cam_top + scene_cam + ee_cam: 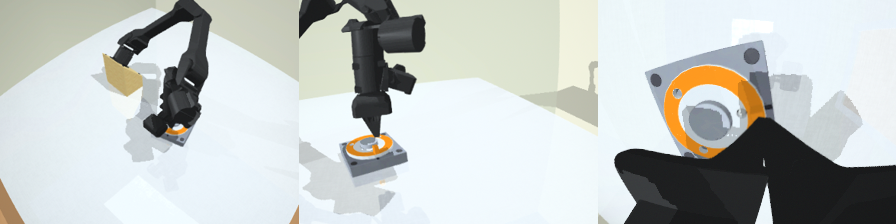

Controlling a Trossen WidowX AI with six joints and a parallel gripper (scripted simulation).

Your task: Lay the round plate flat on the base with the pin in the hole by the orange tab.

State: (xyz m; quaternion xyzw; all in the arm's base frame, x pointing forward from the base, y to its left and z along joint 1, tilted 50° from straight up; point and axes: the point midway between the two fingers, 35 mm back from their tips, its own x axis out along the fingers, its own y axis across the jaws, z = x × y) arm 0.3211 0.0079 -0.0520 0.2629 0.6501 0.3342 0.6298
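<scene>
The round plate lies 2 cm behind my gripper tip, 2 cm to the left of it and 3 cm below it.
</scene>
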